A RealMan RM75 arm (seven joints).
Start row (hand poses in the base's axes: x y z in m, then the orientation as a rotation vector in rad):
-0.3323 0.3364 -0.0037 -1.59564 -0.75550 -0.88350
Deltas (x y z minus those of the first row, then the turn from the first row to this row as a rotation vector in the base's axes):
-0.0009 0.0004 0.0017 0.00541 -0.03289 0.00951
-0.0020 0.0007 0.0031 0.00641 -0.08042 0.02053
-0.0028 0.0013 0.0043 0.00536 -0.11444 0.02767
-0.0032 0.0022 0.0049 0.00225 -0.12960 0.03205
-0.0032 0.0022 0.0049 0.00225 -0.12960 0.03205
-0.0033 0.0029 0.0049 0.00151 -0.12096 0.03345
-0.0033 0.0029 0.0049 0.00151 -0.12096 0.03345
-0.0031 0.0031 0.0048 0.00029 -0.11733 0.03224
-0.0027 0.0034 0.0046 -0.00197 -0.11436 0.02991
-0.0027 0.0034 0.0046 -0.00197 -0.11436 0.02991
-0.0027 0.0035 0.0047 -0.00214 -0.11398 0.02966
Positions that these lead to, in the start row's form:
-0.3332 0.3368 -0.0020 -1.57491 -0.78260 -0.90611
-0.3343 0.3371 -0.0006 -1.55162 -0.82335 -0.93882
-0.3351 0.3377 0.0006 -1.53637 -0.85287 -0.96220
-0.3355 0.3386 0.0012 -1.53114 -0.86838 -0.97105
-0.3355 0.3386 0.0012 -1.53114 -0.86838 -0.97105
-0.3356 0.3393 0.0012 -1.53434 -0.86381 -0.96253
-0.3356 0.3393 0.0012 -1.53434 -0.86381 -0.96253
-0.3354 0.3395 0.0011 -1.53739 -0.86109 -0.96005
-0.3350 0.3398 0.0009 -1.54168 -0.85861 -0.95871
-0.3350 0.3398 0.0009 -1.54168 -0.85861 -0.95871
-0.3350 0.3399 0.0010 -1.54210 -0.85825 -0.95853

